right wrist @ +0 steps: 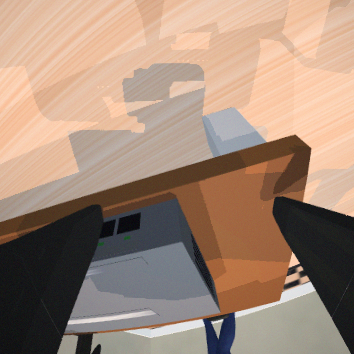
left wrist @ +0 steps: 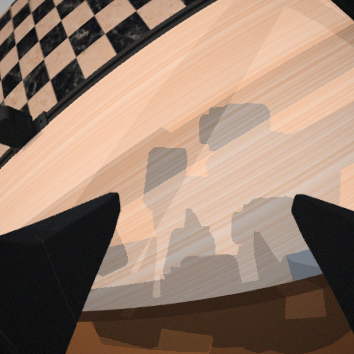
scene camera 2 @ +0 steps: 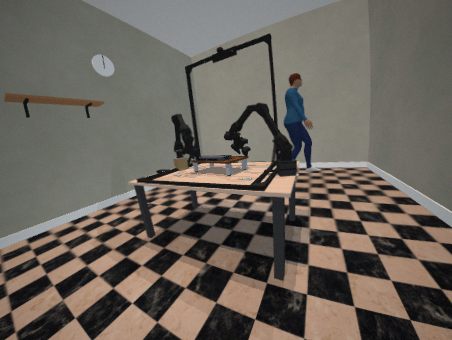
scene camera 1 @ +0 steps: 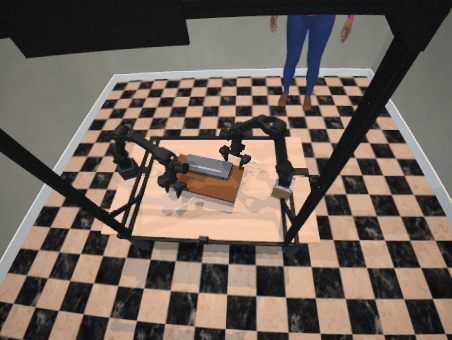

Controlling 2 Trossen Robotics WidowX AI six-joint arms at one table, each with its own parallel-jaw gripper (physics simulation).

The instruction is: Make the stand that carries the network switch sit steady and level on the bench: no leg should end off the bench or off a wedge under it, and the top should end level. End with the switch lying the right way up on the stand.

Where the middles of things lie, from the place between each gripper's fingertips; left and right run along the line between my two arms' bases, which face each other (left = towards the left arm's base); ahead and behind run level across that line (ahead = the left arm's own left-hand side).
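Labels:
The grey network switch (scene camera 1: 210,167) is 21 cm ahead of my left gripper, 15 cm to the right of it and 2 cm above it. As for the brown stand (scene camera 1: 221,189), my left gripper is 15 cm to the left of it, 15 cm short of it and 4 cm above it. Going by their middles, the stand is the nearest to my left gripper of the things named here.
Counted from my right gripper, the stand is 16 cm to the left, 9 cm behind and 6 cm below. And then there is the switch: my right gripper is 3 cm past it, 15 cm to the right of it and 1 cm below it. By its middle, the switch is nearer to my right gripper than to my left gripper.

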